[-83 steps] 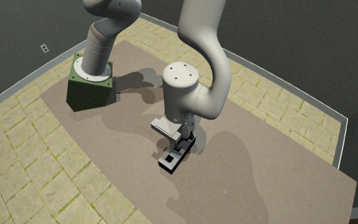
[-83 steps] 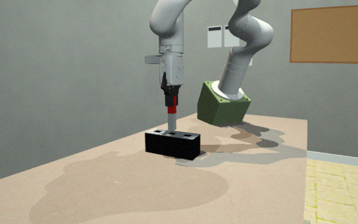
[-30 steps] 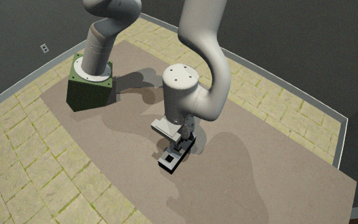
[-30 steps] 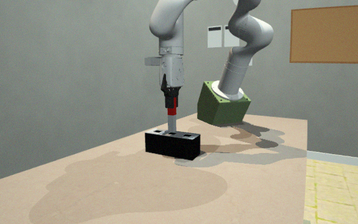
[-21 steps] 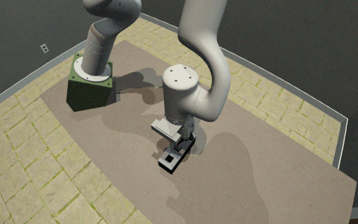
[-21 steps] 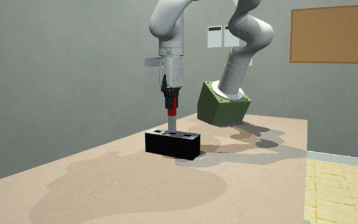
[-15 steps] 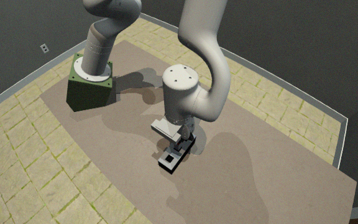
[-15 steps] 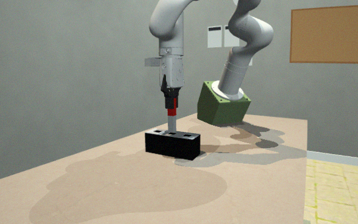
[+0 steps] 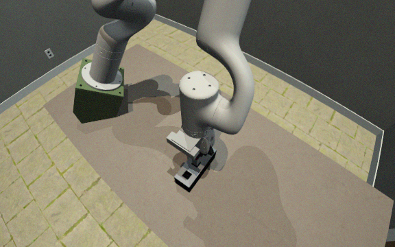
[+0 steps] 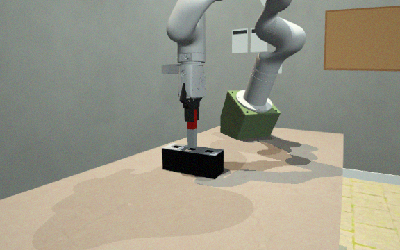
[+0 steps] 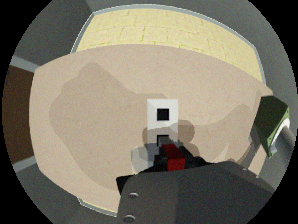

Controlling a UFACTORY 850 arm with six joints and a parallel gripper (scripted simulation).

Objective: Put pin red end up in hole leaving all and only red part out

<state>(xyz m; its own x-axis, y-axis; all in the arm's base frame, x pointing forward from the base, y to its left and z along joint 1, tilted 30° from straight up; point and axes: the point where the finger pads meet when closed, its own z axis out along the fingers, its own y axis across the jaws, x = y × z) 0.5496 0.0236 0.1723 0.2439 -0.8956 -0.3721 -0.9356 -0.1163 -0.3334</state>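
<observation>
Now: hand 2 cm above the pin. Round my hand: black block: 15 cm below.
</observation>
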